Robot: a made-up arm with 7 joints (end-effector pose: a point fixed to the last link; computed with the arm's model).
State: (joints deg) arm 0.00 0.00 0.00 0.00 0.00 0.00 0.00
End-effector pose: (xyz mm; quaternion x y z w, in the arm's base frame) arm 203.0 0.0 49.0 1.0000 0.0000 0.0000 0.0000
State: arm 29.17 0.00 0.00 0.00 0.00 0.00 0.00
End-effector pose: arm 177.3 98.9 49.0 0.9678 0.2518 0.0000 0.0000
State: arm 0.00 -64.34 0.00 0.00 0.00 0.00 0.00
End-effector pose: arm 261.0 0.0 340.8 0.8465 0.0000 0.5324 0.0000
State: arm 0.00 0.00 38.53 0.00 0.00 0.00 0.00
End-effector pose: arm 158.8 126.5 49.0 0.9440 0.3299 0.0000 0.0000
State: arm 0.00 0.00 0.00 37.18 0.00 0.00 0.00
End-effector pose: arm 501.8 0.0 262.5 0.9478 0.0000 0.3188 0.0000
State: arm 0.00 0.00 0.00 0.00 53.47 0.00 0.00
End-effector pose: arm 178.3 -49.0 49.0 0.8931 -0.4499 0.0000 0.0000
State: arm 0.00 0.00 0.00 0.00 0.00 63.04 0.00
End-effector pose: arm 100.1 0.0 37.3 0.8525 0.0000 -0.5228 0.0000
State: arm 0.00 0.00 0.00 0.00 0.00 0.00 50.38
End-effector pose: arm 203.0 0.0 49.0 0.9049 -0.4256 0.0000 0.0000
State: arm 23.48 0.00 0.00 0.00 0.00 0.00 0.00
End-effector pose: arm 186.2 80.9 49.0 0.9791 0.2035 0.0000 0.0000
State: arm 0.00 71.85 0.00 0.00 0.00 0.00 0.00
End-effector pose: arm -119.2 0.0 -11.7 0.8098 0.0000 -0.5867 0.0000
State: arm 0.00 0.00 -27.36 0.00 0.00 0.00 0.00
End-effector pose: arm 180.3 -93.3 49.0 0.9716 -0.2365 0.0000 0.0000
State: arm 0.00 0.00 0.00 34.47 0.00 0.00 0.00
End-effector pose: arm 485.4 0.0 240.8 0.9551 0.0000 0.2963 0.0000
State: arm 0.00 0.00 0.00 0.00 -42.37 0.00 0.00
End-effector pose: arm 187.1 41.1 49.0 0.9324 0.3614 0.0000 0.0000
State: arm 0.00 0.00 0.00 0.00 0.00 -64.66 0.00
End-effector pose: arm 238.6 0.0 148.7 0.8450 0.0000 0.5348 0.0000
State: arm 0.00 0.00 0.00 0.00 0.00 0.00 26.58
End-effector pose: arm 203.0 0.0 49.0 0.9732 -0.2299 0.0000 0.0000
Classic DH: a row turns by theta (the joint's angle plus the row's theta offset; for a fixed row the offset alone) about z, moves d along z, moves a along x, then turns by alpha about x. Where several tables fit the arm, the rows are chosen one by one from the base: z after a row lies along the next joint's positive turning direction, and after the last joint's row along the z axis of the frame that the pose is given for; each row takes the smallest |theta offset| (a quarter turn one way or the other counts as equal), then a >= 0, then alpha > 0; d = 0 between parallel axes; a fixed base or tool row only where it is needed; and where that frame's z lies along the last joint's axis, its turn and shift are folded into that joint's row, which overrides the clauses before.
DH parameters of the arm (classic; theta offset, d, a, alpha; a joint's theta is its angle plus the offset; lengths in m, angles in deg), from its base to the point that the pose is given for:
joint 1: 0 0.241 0 -90
joint 2: 0 0 0 90
joint 3: 0 0.359 0.035 90
joint 4: 0 0 0.107 90
joint 5: 0 0.473 0 90
joint 6: 0 0 0.061 -90
joint 7: 0 0.078 0 0

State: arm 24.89 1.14 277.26 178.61 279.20 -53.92 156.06
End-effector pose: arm 57.0 123.6 1070.6 -0.3945 -0.2370 -0.8765 0.1409
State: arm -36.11 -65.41 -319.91 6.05 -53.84 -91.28 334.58
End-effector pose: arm 184.9 106.7 350.8 0.1524 0.7017 0.6630 0.2117
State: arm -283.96 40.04 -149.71 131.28 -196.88 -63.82 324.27
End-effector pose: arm 198.2 133.4 965.0 0.1584 0.5646 -0.7802 0.2178
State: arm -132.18 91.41 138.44 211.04 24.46 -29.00 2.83
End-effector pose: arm -635.8 -356.9 -94.2 -0.8863 -0.3124 0.3367 0.0598
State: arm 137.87 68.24 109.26 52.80 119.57 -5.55 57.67
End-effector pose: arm -367.7 -347.1 378.8 0.7077 0.1940 -0.1890 0.6526
